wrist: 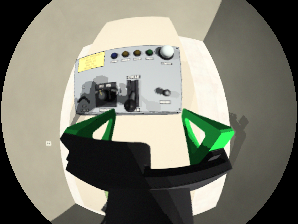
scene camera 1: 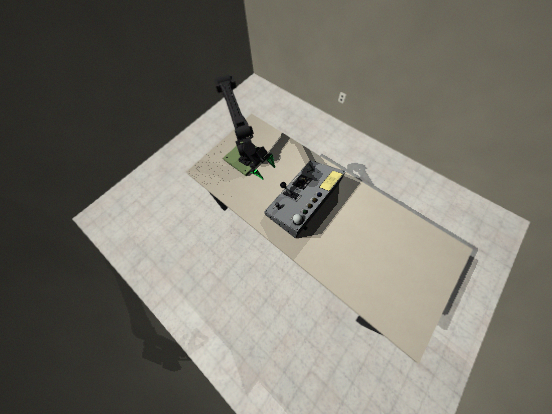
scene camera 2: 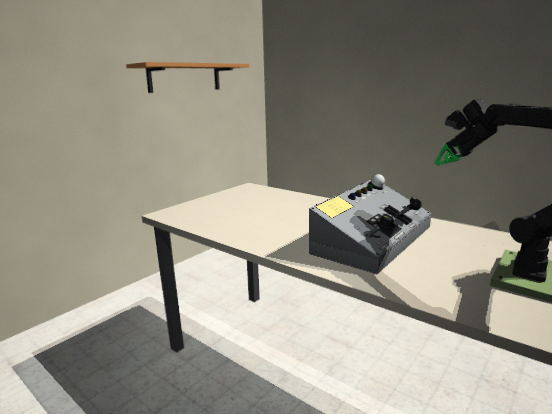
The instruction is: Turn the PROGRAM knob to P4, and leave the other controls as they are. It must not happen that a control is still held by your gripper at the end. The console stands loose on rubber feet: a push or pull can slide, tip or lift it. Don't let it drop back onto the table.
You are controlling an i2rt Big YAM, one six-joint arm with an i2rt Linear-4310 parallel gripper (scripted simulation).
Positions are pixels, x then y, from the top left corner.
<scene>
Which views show the grey console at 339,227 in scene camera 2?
The wrist view, scene camera 1 and scene camera 2: all of them.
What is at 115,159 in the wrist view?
My gripper.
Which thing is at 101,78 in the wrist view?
A grey console.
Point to a grey console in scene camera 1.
At 310,188
</scene>
